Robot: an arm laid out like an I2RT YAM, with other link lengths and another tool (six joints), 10 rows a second.
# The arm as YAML. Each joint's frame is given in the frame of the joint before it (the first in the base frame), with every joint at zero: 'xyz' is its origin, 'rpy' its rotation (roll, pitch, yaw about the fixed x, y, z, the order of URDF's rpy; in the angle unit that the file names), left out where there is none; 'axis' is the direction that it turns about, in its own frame. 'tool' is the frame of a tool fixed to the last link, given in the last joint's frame.
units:
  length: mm
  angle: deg
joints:
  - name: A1
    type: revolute
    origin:
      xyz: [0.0, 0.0, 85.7]
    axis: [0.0, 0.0, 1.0]
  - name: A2
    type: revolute
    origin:
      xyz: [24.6, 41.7, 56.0]
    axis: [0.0, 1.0, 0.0]
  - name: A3
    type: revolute
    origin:
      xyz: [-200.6, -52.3, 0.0]
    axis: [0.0, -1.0, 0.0]
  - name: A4
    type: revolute
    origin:
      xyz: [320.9, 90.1, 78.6]
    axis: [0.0, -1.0, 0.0]
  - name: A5
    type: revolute
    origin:
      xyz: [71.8, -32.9, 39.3]
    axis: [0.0, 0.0, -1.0]
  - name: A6
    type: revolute
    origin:
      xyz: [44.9, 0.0, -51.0]
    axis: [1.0, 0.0, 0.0]
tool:
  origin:
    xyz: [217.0, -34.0, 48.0]
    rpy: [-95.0, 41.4, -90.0]
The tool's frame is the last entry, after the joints.
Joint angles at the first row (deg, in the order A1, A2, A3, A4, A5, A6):
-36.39 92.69 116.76 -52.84 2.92 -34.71
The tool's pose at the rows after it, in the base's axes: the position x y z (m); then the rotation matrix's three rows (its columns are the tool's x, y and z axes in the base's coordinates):
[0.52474 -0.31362 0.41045], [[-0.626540 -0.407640 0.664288], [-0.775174 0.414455 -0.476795], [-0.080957 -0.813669 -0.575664]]
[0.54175 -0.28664 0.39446], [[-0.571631 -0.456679 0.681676], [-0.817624 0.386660 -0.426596], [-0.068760 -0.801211 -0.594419]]
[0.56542 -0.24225 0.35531], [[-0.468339 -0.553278 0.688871], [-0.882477 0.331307 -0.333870], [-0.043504 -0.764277 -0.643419]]
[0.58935 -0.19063 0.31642], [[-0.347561 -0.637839 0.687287], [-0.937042 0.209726 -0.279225], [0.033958 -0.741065 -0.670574]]
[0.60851 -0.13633 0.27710], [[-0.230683 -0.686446 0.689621], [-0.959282 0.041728 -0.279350], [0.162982 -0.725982 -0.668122]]
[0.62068 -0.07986 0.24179], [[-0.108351 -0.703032 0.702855], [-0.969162 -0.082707 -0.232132], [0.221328 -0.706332 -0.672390]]
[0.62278 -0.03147 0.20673], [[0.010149 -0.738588 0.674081], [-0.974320 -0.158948 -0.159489], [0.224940 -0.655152 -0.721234]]
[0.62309 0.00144 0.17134], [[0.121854 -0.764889 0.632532], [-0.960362 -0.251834 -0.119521], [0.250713 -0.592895 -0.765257]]
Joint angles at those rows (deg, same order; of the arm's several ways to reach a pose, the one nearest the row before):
-34.63 91.94 114.40 -52.64 1.39 -35.22
-32.27 91.29 111.86 -52.06 0.23 -36.64
-28.93 90.62 107.06 -51.53 -2.23 -39.92
-23.85 89.39 100.40 -48.15 -1.62 -45.06
-17.23 86.77 90.77 -41.09 2.76 -51.10
-11.92 85.53 83.86 -35.88 3.55 -54.86
-8.27 87.48 83.07 -37.03 2.16 -56.94
-5.89 90.66 83.43 -38.07 1.44 -60.82

